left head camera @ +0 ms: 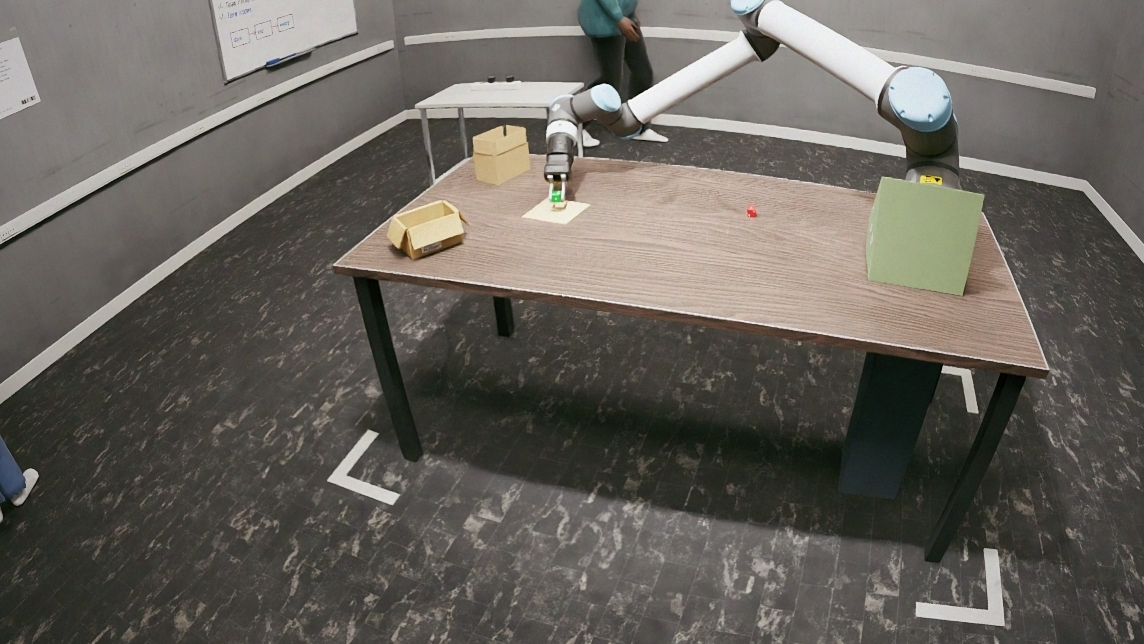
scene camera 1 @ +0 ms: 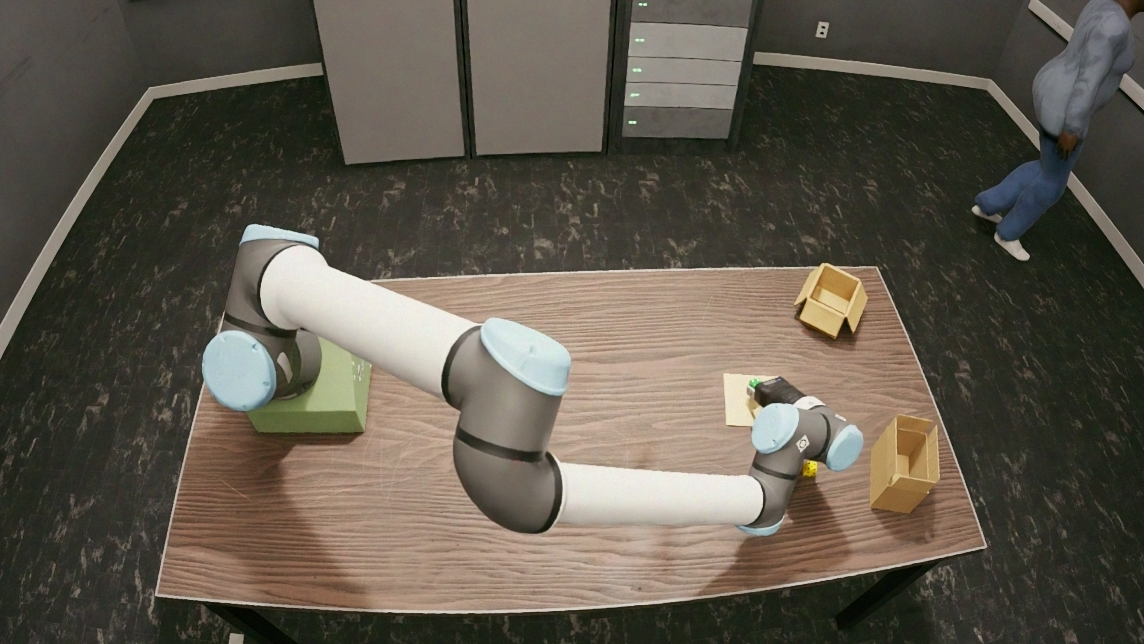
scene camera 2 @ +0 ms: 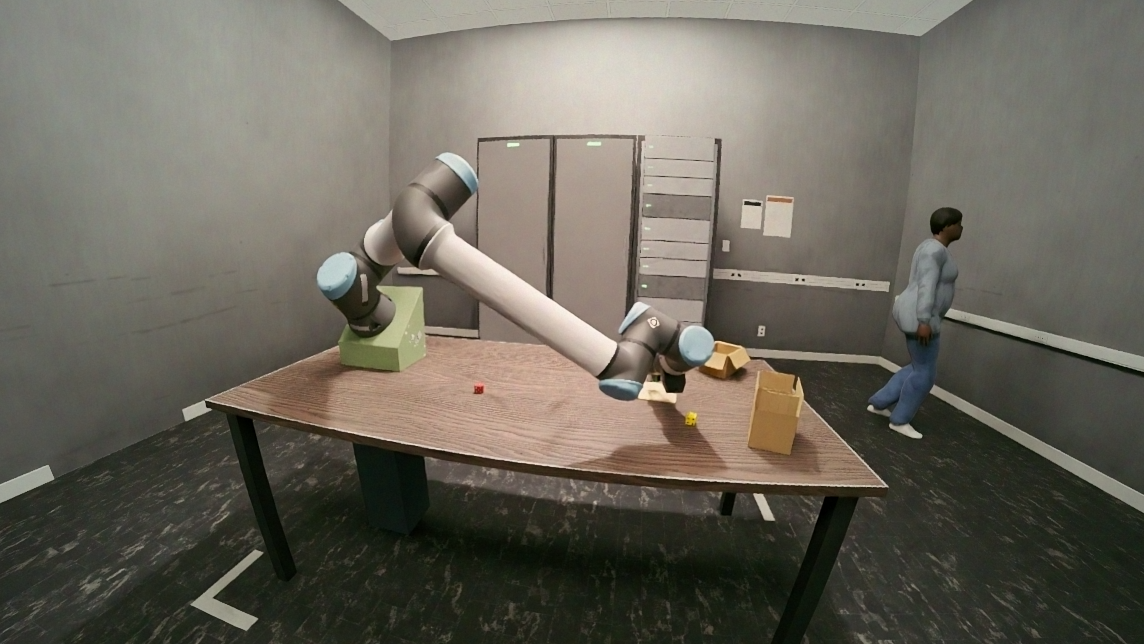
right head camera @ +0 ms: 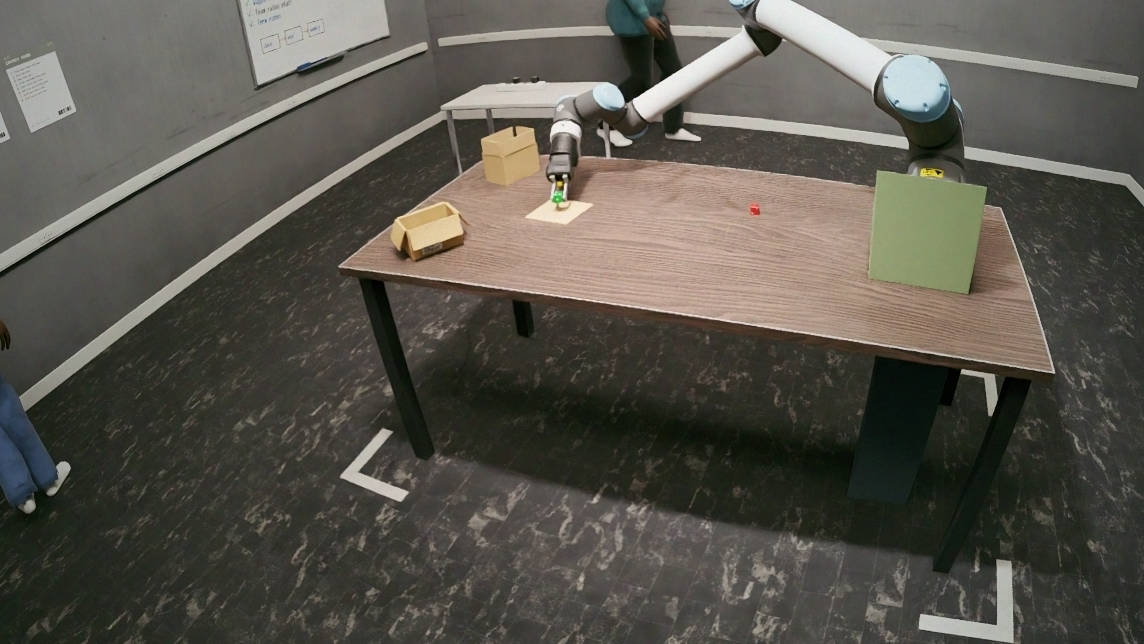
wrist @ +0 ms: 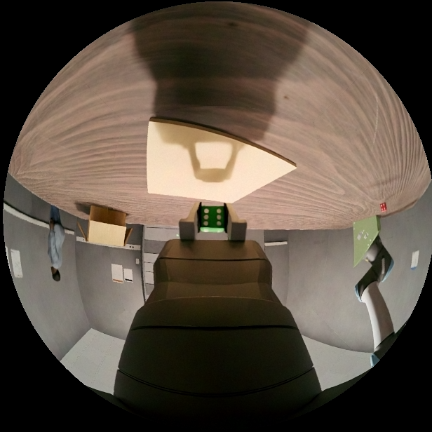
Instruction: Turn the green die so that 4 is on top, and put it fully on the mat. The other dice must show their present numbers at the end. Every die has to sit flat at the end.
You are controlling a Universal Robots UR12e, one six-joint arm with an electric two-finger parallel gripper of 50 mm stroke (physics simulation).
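Places are measured from the arm's base along level axes (x left, y back, z up), in centimetres.
Pixels of known places: gripper, fingertip midpoint: [left head camera: 556, 200] [scene camera 1: 753, 387] [scene camera 2: 652, 379] [right head camera: 558, 200]; arm's base, origin of the base link: [left head camera: 932, 209] [scene camera 2: 373, 316] [right head camera: 935, 204].
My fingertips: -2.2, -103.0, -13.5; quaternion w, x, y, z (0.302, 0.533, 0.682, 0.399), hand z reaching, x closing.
Observation:
Ahead of a thing's pixels: the offset from my fingertips to its middle, as dx, dy, dz.
My gripper [left head camera: 557, 192] [right head camera: 558, 194] [wrist: 212, 211] is shut on the green die @(-0.3, -0.1, +1.0) [left head camera: 556, 196] [right head camera: 557, 198] [scene camera 1: 754, 387] [wrist: 212, 218] and tilted far over towards horizontal. It holds the die above the cream mat @(-1.1, -0.8, -3.8) [left head camera: 572, 212] [right head camera: 552, 216] [scene camera 1: 736, 406] [scene camera 2: 660, 397] [wrist: 165, 175]. The wrist view shows the die's six-pip face; its top number cannot be read. The red die @(-14.1, +52.6, -2.7) [left head camera: 750, 212] [right head camera: 754, 209] [scene camera 2: 478, 388] [wrist: 383, 207] lies apart on the table. The yellow die @(-20.7, -10.0, -2.7) [scene camera 1: 810, 468] [scene camera 2: 690, 418] lies on the table near the mat, partly hidden by the arm in scene camera 1.
An open carton @(+24.6, -27.4, +0.5) [left head camera: 428, 232] [scene camera 1: 836, 308] [scene camera 2: 724, 361] stands near one table corner. A taller carton @(-25.5, -29.9, +3.6) [left head camera: 501, 160] [scene camera 1: 892, 472] [scene camera 2: 773, 416] stands at the same table end, beyond the yellow die. The green base block [left head camera: 924, 240] [scene camera 2: 384, 352] stands at the opposite end.

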